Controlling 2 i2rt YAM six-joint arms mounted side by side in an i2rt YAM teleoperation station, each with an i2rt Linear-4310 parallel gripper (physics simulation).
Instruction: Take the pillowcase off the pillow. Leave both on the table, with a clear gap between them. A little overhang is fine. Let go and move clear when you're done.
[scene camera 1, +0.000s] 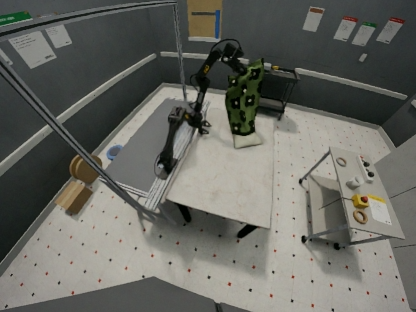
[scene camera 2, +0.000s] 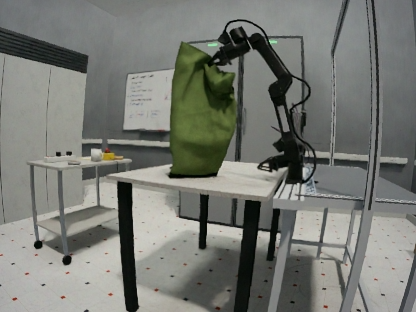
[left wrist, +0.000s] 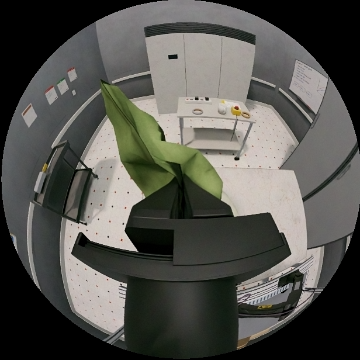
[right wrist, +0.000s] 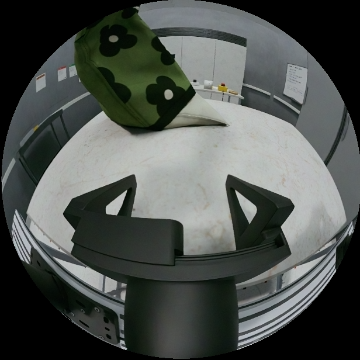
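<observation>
The green pillowcase (scene camera 1: 244, 100) (scene camera 2: 200, 120) (left wrist: 145, 150) (right wrist: 120, 65) with dark flowers hangs upright from my left gripper (scene camera 1: 243, 70) (scene camera 2: 213, 62) (left wrist: 181, 178), which is shut on its upper closed end, high above the table (scene camera 1: 225, 185) (scene camera 2: 150, 175) (right wrist: 175, 150). The white pillow (scene camera 1: 247, 141) (right wrist: 200, 114) sticks out of the pillowcase's open lower end, near the table top; the rest of it is hidden inside. My right gripper (scene camera 1: 205, 128) (scene camera 2: 263, 166) (right wrist: 180, 179) is open and empty, low over the table's robot side, apart from the pillow and the pillowcase.
A dark cart (scene camera 1: 283, 75) (left wrist: 65, 220) stands beyond the table's far end. A white cart (scene camera 1: 327, 165) (scene camera 2: 60, 165) (left wrist: 187, 114) with rings, a mug and a yellow button box stands across a gap of floor. A metal frame post (scene camera 1: 178, 50) (scene camera 2: 371, 125) rises beside the arms' bench.
</observation>
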